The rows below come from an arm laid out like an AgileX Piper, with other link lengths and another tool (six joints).
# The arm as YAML. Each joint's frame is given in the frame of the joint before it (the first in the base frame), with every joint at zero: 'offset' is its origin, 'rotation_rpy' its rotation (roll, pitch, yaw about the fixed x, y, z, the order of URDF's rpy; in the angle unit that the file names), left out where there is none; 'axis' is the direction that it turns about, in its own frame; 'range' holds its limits. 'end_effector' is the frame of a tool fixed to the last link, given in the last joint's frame.
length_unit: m
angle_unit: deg
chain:
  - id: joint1
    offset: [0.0, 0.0, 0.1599]
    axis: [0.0, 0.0, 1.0]
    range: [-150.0, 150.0]
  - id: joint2
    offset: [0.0, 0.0, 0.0]
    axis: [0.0, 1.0, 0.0]
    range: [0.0, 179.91]
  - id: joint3
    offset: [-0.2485, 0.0, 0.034]
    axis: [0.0, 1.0, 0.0]
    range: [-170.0, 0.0]
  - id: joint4
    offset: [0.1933, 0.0, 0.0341]
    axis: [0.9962, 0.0, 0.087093]
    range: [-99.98, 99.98]
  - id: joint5
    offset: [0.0, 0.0, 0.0]
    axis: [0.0, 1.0, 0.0]
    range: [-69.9, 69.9]
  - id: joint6
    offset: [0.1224, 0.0, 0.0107]
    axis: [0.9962, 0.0, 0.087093]
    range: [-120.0, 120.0]
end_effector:
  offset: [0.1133, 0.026, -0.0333]
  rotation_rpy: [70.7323, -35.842, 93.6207]
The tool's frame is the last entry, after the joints.
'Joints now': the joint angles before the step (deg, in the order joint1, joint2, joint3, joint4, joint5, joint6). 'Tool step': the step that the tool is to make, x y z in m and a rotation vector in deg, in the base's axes. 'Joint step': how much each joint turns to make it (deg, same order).
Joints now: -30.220 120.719 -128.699 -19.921 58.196 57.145
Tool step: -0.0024 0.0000 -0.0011 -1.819 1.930 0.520
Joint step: 0.827 0.002 -0.003 -2.217 0.623 -0.621
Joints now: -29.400 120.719 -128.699 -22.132 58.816 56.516
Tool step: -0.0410 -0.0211 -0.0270 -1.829 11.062 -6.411
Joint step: 0.007 1.755 0.024 -8.827 8.370 1.327
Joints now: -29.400 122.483 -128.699 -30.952 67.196 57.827
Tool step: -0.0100 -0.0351 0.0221 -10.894 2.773 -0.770
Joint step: -0.001 0.121 0.047 -11.149 -3.283 0.843
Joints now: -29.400 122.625 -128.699 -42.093 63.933 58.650
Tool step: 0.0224 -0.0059 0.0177 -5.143 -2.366 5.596
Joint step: 0.084 0.010 -0.031 -1.439 -7.457 -1.538
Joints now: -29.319 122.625 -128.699 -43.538 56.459 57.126
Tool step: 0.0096 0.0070 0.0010 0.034 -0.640 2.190
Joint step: 0.613 -0.010 0.007 1.125 -1.406 -0.867
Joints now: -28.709 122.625 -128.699 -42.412 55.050 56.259
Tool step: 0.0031 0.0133 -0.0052 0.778 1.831 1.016
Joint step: 1.764 0.028 -0.067 0.259 1.968 -1.014
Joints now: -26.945 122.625 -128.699 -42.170 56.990 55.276
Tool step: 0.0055 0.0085 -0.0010 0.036 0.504 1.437
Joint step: 1.086 0.002 0.011 0.260 0.083 -0.701
